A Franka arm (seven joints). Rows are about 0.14 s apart.
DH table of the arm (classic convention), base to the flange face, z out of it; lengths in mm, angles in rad. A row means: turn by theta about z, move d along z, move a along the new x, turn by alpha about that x. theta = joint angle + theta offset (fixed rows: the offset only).
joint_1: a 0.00; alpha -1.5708; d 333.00; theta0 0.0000
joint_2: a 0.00; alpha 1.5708; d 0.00; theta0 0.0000
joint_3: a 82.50; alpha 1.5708; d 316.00; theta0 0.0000
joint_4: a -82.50; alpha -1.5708; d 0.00; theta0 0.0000
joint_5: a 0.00; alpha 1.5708; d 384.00; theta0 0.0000
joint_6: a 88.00; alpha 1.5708; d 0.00; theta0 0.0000
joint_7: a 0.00; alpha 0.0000; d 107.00; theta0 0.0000
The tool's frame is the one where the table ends.
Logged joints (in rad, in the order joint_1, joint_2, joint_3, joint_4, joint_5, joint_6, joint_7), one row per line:
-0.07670, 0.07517, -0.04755, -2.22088, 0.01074, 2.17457, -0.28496
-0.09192, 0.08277, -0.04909, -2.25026, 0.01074, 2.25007, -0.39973
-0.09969, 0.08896, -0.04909, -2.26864, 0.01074, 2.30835, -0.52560
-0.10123, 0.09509, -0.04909, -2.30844, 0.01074, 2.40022, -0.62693
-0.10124, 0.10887, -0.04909, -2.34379, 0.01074, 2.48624, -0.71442
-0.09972, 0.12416, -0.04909, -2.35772, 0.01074, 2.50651, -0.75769
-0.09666, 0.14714, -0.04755, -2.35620, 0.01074, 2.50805, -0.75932
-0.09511, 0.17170, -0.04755, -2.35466, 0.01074, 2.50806, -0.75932
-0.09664, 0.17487, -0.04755, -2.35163, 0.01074, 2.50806, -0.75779
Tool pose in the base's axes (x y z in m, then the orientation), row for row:
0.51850, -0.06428, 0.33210, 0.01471, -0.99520, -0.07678, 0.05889
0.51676, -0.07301, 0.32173, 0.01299, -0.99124, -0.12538, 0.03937
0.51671, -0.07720, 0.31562, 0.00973, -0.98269, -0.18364, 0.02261
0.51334, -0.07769, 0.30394, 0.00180, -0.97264, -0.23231, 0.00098
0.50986, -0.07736, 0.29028, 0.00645, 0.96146, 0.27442, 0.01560
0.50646, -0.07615, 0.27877, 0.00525, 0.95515, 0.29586, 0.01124
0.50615, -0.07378, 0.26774, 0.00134, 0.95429, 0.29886, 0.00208
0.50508, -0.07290, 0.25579, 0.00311, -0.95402, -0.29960, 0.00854
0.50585, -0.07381, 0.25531, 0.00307, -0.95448, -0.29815, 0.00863
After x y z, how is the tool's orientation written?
As a quaternion, w x y z.
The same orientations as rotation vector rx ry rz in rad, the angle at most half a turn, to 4 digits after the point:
-3.0976, -0.2390, 0.1833
-3.0886, -0.3907, 0.1227
-3.0682, -0.5734, 0.0706
-3.0521, -0.7290, 0.0031
3.0082, 0.8586, 0.0488
2.9907, 0.9264, 0.0352
2.9954, 0.9381, 0.0065
-2.9912, -0.9394, 0.0268
-2.9927, -0.9348, 0.0271

